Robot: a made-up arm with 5 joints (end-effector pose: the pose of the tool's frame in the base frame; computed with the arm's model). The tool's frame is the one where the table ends. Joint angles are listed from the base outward.
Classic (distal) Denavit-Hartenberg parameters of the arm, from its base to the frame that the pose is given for. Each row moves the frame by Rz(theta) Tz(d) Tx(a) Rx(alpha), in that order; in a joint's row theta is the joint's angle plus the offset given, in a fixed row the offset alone. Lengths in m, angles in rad.
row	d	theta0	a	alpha
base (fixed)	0	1.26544	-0.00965	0
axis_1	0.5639	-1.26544	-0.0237	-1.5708
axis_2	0	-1.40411	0.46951	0
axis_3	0	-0.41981	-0.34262	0
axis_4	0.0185	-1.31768	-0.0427	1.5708
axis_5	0	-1.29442	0.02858	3.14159
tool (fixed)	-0.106	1.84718	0	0
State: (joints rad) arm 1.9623 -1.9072 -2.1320 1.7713 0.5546
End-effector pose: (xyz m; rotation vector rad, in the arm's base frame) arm 0.2771 -0.6854 0.7089 2.2635 -0.7309 0.7187
Working (the frame after each row of the table, in the pose's form):
after base (fixed): -0.0029 -0.0092 0.0000 0.0000 0.0000 1.2654
after axis_1: 0.0061 -0.0311 0.5639 -0.9979 -1.4915 1.4915
after axis_2: 0.1827 -0.4589 0.4846 1.4636 -0.8087 -1.0443
after axis_3: 0.3021 -0.7480 0.6243 -1.3721 -1.3335 1.7771
after axis_4: 0.2955 -0.7804 0.6571 -0.8490 0.5680 1.8182
after axis_5: 0.3081 -0.7605 0.6409 1.8660 1.3076 -0.2319

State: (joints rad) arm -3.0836 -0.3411 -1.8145 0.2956 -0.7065
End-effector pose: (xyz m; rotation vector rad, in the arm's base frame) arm -0.2130 -0.0139 1.3635 -2.0982 0.7053 -1.5317
Working (the frame after each row of the table, in the pose's form):
after base (fixed): -0.0029 -0.0092 0.0000 0.0000 0.0000 1.2654
after axis_1: 0.0208 -0.0078 0.5639 -0.0636 2.1920 -2.1920
after axis_2: 0.1021 -0.0031 1.0263 1.3250 -1.0480 1.1230
after axis_3: -0.1267 -0.0164 1.2809 1.4456 0.6947 -0.6097
after axis_4: -0.1135 -0.0342 1.3219 1.8501 0.0537 -2.4807
after axis_5: -0.1116 -0.0080 1.3333 1.7500 1.1955 1.3546

